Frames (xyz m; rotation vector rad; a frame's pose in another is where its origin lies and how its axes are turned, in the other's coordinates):
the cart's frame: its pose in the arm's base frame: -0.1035 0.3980 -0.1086 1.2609 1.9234 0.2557
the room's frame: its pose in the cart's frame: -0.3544 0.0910 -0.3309 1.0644 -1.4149 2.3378
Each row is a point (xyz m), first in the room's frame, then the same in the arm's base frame.
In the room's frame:
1: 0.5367 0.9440 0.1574
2: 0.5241 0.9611 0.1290
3: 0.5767 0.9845 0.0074
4: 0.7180 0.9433 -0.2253
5: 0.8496 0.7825 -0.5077
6: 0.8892 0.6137 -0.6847
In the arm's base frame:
1: -0.7316 -0.7276 0.5066
2: -0.7377 -0.7234 0.5413
3: -0.6746 -0.7713 0.6500
4: -0.4700 -0.8540 0.8146
5: -0.1580 -0.8636 0.9744
6: 0.0676 -0.7982 1.0531

